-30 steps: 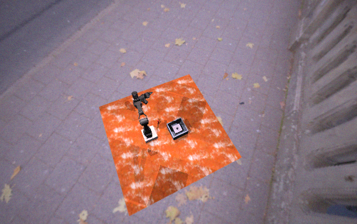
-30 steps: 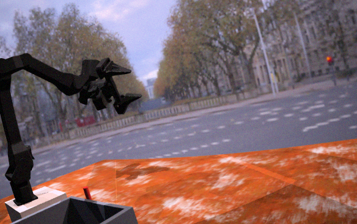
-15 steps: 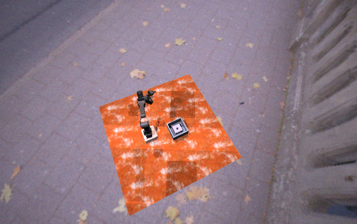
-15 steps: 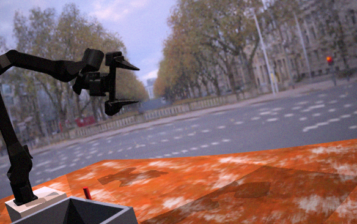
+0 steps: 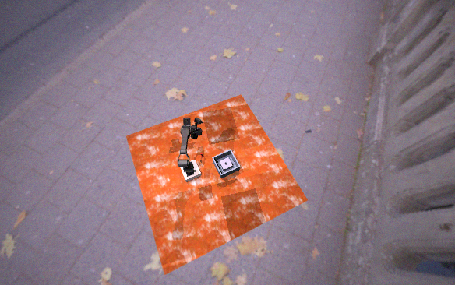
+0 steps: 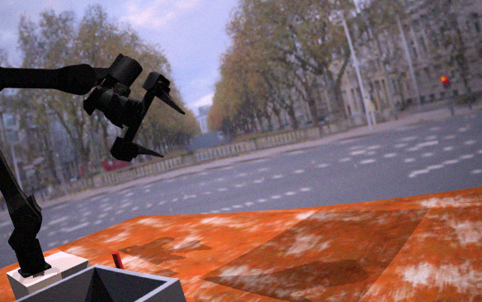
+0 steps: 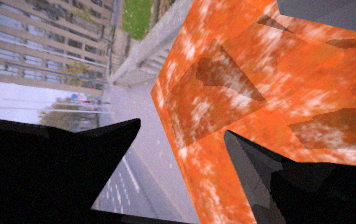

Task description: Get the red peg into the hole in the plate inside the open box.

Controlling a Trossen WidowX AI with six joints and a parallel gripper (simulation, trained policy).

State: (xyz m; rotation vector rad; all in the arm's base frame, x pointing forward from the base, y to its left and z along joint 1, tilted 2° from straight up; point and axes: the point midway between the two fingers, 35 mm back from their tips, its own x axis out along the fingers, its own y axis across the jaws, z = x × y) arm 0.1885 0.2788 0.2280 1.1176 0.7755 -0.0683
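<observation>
My gripper tip is 7 cm past the red peg, 15 cm to the left of it and 23 cm above it. The rest, counted from my gripper tip: plate (11 cm ahead, 31 cm to the right, 22 cm below); then dark grey box (11 cm ahead, 31 cm to the right, 24 cm below).
</observation>
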